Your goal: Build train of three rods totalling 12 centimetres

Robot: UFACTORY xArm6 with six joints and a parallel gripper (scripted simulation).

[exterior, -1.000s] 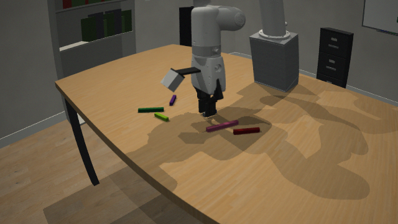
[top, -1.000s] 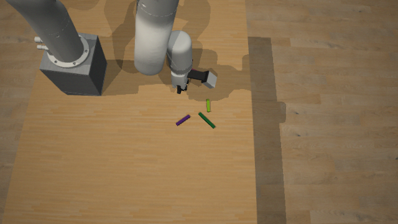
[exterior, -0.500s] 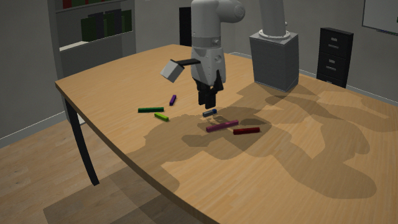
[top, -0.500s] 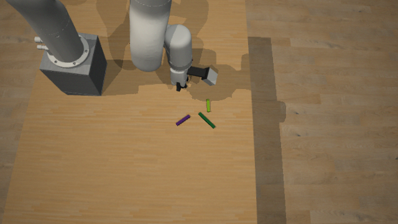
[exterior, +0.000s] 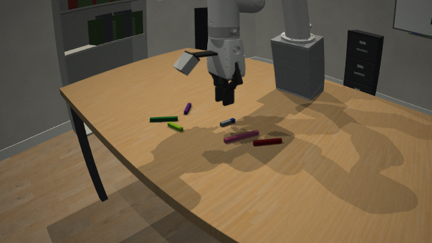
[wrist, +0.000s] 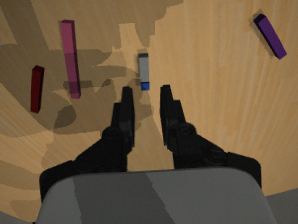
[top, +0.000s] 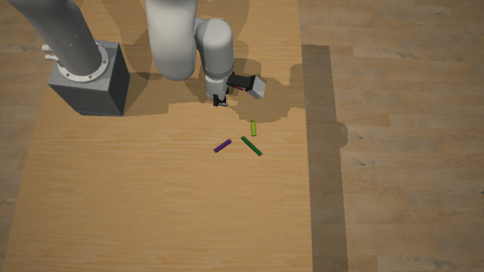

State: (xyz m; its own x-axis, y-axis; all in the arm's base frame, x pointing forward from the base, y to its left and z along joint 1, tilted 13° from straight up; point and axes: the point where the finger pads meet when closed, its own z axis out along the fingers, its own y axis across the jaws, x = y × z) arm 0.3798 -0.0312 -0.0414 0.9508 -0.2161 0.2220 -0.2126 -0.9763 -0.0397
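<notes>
Now: the green rod 9 cm ahead of my hand, 14 cm to the right of it and 8 cm below it. Also, from my hand: grey rod: 8 cm below; pink rod: 2 cm ahead, 8 cm to the left, 8 cm below; blue rod: 2 cm behind, 1 cm to the left, 8 cm below.
</notes>
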